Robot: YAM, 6 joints.
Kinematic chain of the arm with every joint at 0, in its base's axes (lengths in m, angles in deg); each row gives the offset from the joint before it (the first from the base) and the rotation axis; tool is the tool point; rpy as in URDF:
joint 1: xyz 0 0 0.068 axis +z
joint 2: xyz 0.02 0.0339 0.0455 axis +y
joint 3: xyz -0.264 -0.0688 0 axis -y
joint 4: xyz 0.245 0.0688 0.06 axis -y
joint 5: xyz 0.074 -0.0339 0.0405 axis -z
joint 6: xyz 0.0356 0 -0.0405 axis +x
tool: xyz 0 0 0 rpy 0 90 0
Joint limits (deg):
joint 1: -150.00..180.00
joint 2: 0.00..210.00
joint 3: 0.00..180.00
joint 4: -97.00..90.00
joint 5: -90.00..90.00
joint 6: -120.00..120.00
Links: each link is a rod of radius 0.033 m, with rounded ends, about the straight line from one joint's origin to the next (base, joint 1, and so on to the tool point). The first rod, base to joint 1, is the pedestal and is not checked.
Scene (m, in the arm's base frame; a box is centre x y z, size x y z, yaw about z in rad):
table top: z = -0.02
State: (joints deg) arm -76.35 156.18 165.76 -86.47 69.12 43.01
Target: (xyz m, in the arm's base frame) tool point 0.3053 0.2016 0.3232
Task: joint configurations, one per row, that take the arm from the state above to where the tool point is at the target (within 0.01 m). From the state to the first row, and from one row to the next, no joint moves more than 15 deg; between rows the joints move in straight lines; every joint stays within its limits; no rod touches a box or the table.
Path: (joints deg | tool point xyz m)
1: -62.05 151.01 159.49 -87.79 67.49 43.01 | 0.2056 -0.4577 0.2508
2: -47.74 145.83 153.21 -89.10 65.87 43.01 | 0.3031 -0.3819 0.2651
3: -33.44 140.66 146.94 -90.42 64.24 43.01 | 0.3748 -0.2859 0.2783
4: -19.14 135.48 140.66 -91.74 62.62 43.01 | 0.4169 -0.1781 0.2903
5: -4.84 130.31 134.39 -93.05 60.99 43.01 | 0.4284 -0.0675 0.3008
6: 9.47 125.13 128.11 -94.37 59.36 43.01 | 0.4107 0.0374 0.3100
7: 23.77 119.96 121.84 -95.68 57.74 43.01 | 0.3677 0.1291 0.3174
8: 38.07 114.78 115.56 -97.00 56.11 43.01 | 0.3053 0.2016 0.3232

